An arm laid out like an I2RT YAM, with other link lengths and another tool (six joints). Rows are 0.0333 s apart.
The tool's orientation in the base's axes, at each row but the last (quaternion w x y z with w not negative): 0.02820, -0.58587, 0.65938, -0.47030; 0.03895, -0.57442, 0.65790, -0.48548; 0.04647, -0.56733, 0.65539, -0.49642; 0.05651, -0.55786, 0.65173, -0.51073; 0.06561, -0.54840, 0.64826, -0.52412
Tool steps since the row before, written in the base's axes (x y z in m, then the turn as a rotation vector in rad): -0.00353, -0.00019, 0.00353, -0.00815, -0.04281, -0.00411; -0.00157, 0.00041, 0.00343, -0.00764, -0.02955, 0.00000; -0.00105, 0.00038, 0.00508, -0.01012, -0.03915, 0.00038; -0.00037, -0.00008, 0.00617, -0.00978, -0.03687, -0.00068; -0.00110, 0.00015, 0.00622, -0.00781, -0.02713, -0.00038
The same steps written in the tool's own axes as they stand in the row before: 0.00307, 0.00035, -0.00393, 0.03464, 0.01428, 0.02263; 0.00194, -0.00127, -0.00300, 0.02603, 0.00937, 0.01290; 0.00262, -0.00289, -0.00344, 0.03467, 0.01214, 0.01690; 0.00326, -0.00424, -0.00310, 0.03223, 0.01236, 0.01625; 0.00336, -0.00399, -0.00357, 0.02401, 0.00940, 0.01150
